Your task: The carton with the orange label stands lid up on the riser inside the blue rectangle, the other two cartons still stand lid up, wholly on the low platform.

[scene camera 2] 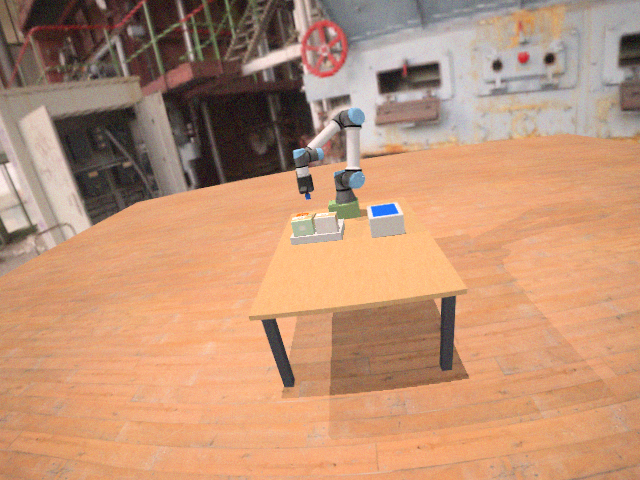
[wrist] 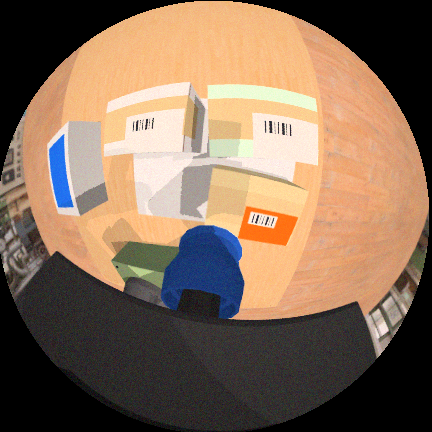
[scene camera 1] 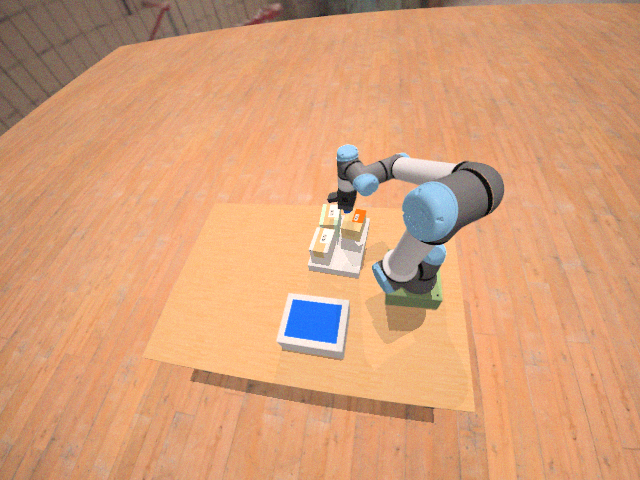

Note:
My suction cup (wrist: 208, 255) carries nothing. The cup is 17 cm from the middle of a carton with orange label (wrist: 251, 205), above it. A riser with blue rectangle (scene camera 1: 316, 325) rests on the table. Further things: a low white platform (scene camera 1: 347, 257).
The riser with blue rectangle is seen too in scene camera 2 (scene camera 2: 387, 219) and in the wrist view (wrist: 74, 159). The low white platform shows as well in the wrist view (wrist: 170, 184).

